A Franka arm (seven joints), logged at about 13 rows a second.
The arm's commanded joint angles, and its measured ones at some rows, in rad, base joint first. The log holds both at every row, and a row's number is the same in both.
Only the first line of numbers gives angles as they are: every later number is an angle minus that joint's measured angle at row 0.
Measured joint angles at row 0:
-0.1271, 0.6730, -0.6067, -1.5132, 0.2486, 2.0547, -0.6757
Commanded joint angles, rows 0 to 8:
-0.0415, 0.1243, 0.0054, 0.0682, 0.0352, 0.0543, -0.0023
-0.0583, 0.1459, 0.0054, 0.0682, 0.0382, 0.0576, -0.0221
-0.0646, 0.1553, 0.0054, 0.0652, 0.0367, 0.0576, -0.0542
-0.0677, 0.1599, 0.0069, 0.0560, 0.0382, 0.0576, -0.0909
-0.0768, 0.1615, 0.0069, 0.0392, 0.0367, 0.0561, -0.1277
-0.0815, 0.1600, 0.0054, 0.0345, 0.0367, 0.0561, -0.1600
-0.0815, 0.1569, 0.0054, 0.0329, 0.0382, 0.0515, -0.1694
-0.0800, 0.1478, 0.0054, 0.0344, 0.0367, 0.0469, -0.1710
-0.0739, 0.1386, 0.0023, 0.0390, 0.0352, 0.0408, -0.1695
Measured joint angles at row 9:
-0.0727, 0.1628, 0.0015, 0.0254, 0.0206, 0.0667, -0.1424
